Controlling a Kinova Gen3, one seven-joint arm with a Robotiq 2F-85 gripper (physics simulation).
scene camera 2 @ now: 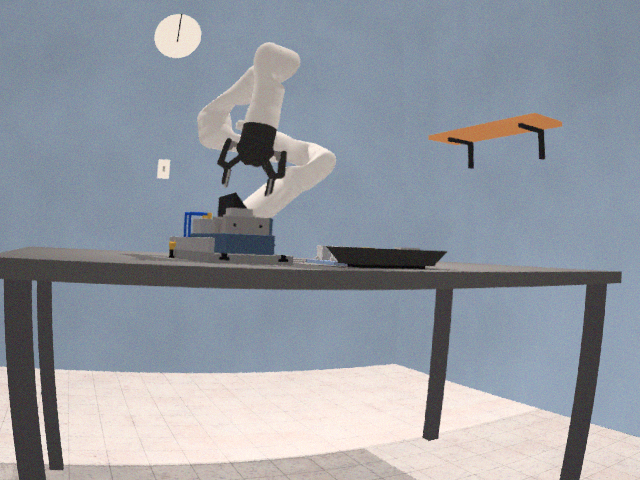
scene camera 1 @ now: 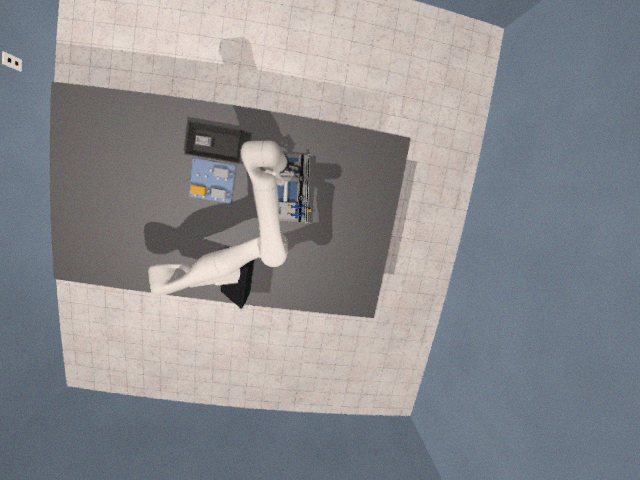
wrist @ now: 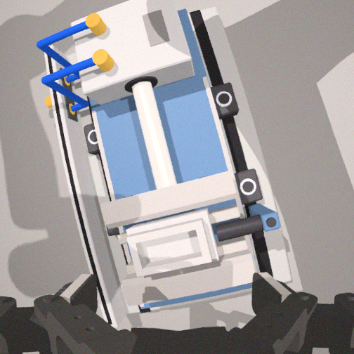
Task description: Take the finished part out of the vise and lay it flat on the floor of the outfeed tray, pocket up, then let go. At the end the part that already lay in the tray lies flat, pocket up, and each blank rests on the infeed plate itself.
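Places are measured from the arm's base along level axes (x ahead, y left, z up), in millimetres.
Pixels of known places: gripper, between the fingertips: (scene camera 2: 245, 191).
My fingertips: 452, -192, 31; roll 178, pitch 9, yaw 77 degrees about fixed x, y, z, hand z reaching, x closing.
Observation:
Ahead of a thing's pixels: the offset from my fingertips to its middle, as dx, dy, dz.
The finished part {-16, -6, -53} (wrist: 172, 247) (scene camera 2: 238, 212) is light grey, held between the vise jaws, pocket up. The vise {-85, -10, -101} (wrist: 167, 200) (scene camera 2: 244, 243) (scene camera 1: 290, 192) has a blue body. My gripper (wrist: 174, 292) (scene camera 2: 247, 189) is open and empty, above the vise, tilted; the arm hides it in scene camera 1. The dark outfeed tray (scene camera 1: 225, 143) (scene camera 2: 387, 257) holds a small grey part {+89, +364, -121} (scene camera 1: 203, 140), which looks flat; its pocket is too small to judge. Two grey blanks {-42, +280, -124} (scene camera 1: 221, 173) {-131, +289, -124} (scene camera 1: 218, 193) and an orange block {-124, +379, -124} (scene camera 1: 198, 190) are on the blue infeed plate {-79, +329, -146} (scene camera 1: 207, 183).
Blue hoses (wrist: 65, 37) with yellow tips rise at one end of the vise. A dark cylinder (wrist: 239, 228) on a blue bracket (wrist: 270, 221) stands close beside the part. A long rail (wrist: 75, 190) runs along the vise's other side. A black wedge (scene camera 1: 240, 289) is near the arm's base.

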